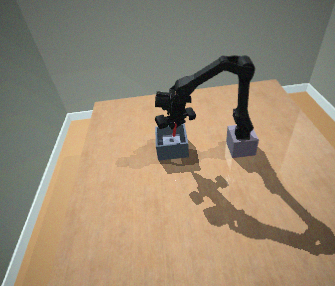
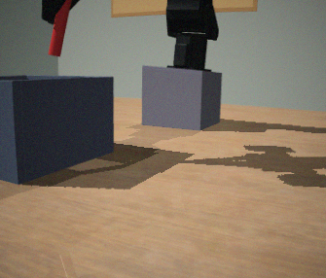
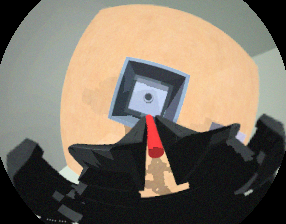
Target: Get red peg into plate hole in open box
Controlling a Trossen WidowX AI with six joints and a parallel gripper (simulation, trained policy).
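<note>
The red peg lies 1 cm to the left of my gripper tip and 1 cm behind it. The rest, counted from my gripper tip: blue box (14 cm below, 3 cm to the right, 2 cm ahead); pale plate (12 cm below, 3 cm to the right, 2 cm ahead).
</note>
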